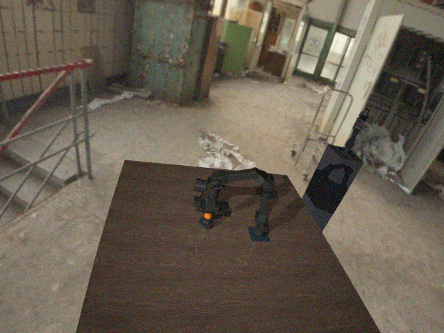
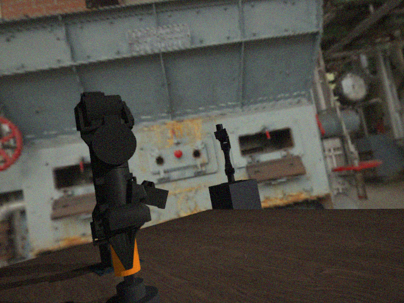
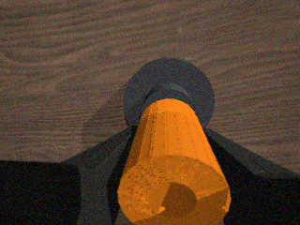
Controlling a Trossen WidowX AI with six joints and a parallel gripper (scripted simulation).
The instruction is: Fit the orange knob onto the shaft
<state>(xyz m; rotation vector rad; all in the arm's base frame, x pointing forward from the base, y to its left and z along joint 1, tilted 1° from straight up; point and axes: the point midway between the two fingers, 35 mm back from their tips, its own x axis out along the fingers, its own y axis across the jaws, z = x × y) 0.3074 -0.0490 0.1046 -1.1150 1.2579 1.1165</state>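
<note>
My gripper tip is 2 cm below the orange knob. From my gripper tip the other things lie so: dark round pedestal 4 cm below.
</note>
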